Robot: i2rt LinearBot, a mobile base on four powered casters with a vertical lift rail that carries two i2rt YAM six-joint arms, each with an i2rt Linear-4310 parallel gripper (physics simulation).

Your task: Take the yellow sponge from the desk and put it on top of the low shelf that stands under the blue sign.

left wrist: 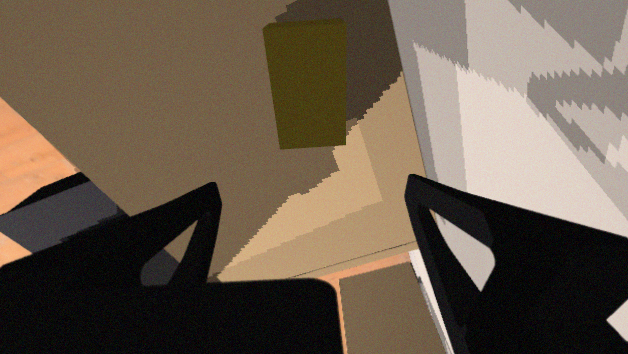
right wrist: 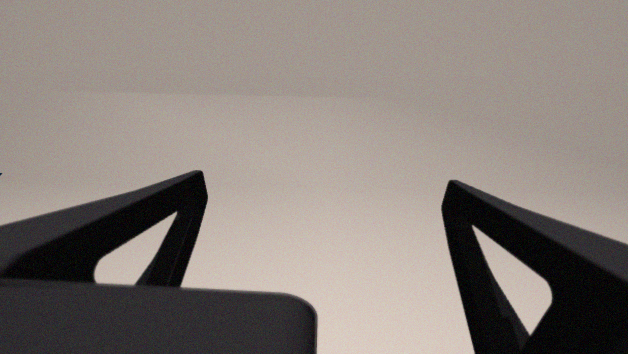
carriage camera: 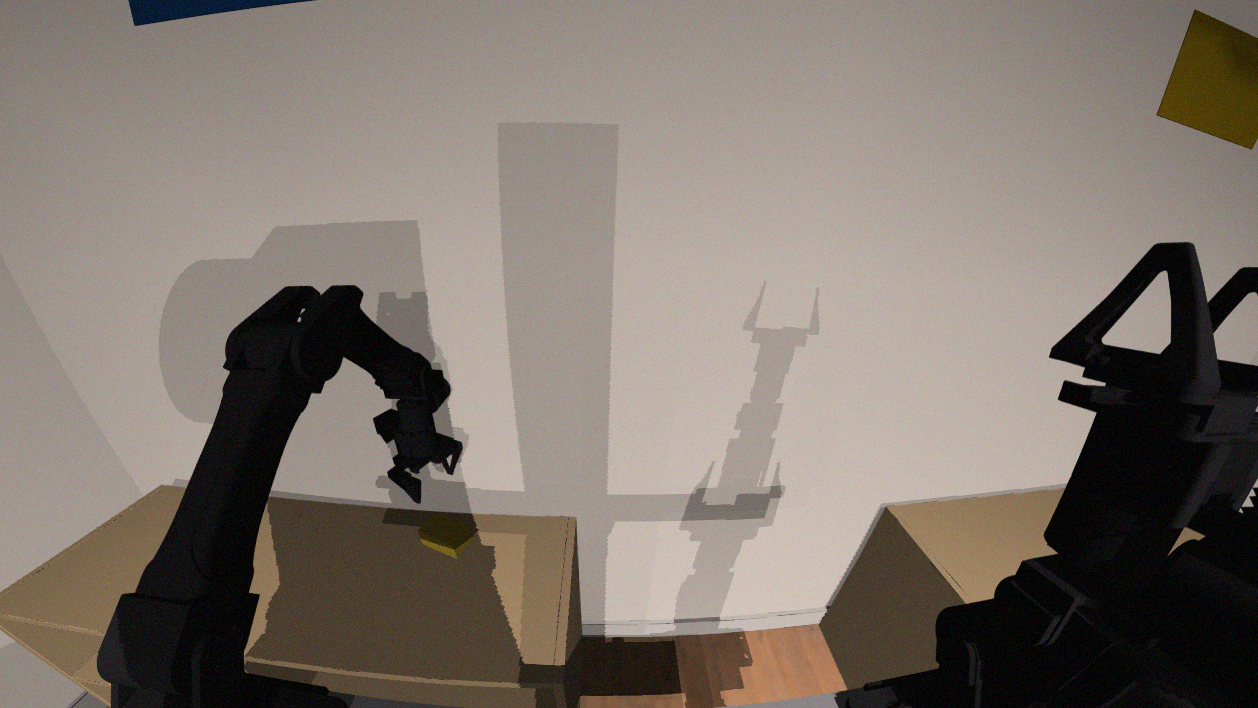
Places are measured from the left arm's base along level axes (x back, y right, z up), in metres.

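Where they show: left gripper, fingertip midpoint: (left wrist: 313,189) (carriage camera: 434,487); right gripper, fingertip midpoint: (right wrist: 323,188) (carriage camera: 1220,255).
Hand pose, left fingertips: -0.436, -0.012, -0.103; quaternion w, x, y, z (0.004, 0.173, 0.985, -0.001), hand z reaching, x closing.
Things, the pixels of their centre, and the offset from my left fingertips, as dx, dy, dz. "*": a spot on its surface instead. Level surfaces: height alone.
- yellow sponge, body centre: (left wrist: 308,86) (carriage camera: 446,534) -0.003, -0.008, -0.145
- low tan shelf, its level: dz -0.168
- blue sign, surface spot: (carriage camera: 211,7) * -0.112, -0.356, +0.880
The yellow sponge (carriage camera: 447,535) (left wrist: 310,85) lies flat on top of the low tan shelf (carriage camera: 369,598) (left wrist: 150,100), near its wall side and toward its right end in the carriage view. The lower edge of the blue sign (carriage camera: 211,7) shows on the wall above that shelf. My left gripper (carriage camera: 437,481) (left wrist: 313,189) is open and empty, above the sponge and apart from it. My right gripper (right wrist: 323,188) is open and empty, raised in front of the wall at the right of the carriage view. The desk does not show clearly in these views.
A second tan shelf unit (carriage camera: 893,572) stands at the right, past a gap with wooden floor (carriage camera: 792,660). A yellow sign (carriage camera: 1214,83) hangs on the wall at the upper right. The wall (carriage camera: 924,220) (right wrist: 325,140) runs behind both units. Arm shadows fall on the wall and shelf.
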